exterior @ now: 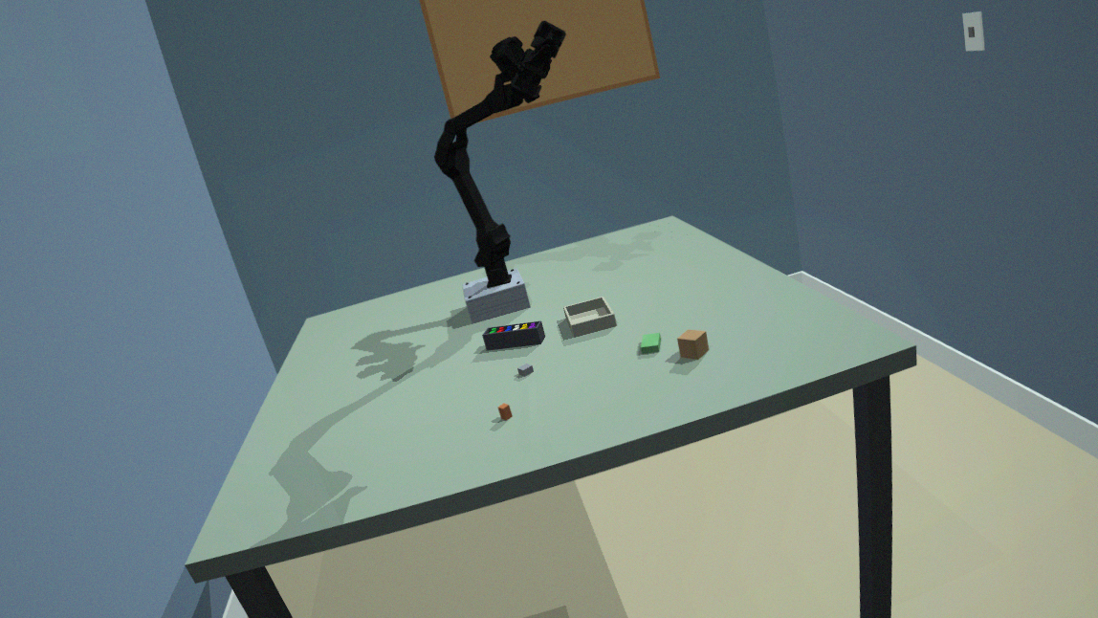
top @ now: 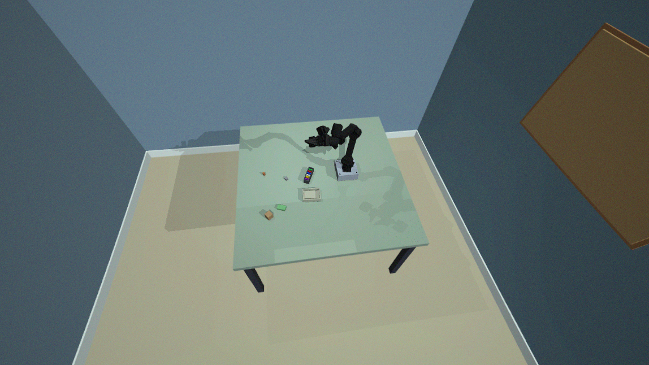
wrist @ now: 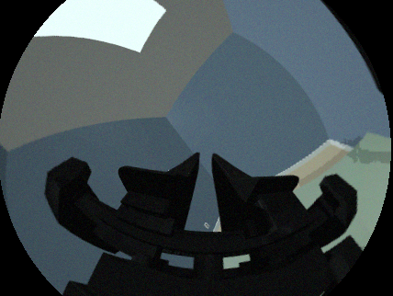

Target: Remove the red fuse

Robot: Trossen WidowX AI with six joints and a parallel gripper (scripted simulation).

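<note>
The red fuse is 61 cm below my gripper tip and 26 cm to the right of it. Also, from my gripper tip: brown cube (61 cm below, 26 cm ahead, 14 cm to the left); then grey block (63 cm below, 20 cm to the right, 18 cm ahead); then beige tray (63 cm below, 5 cm to the right, 3 cm behind).
</note>
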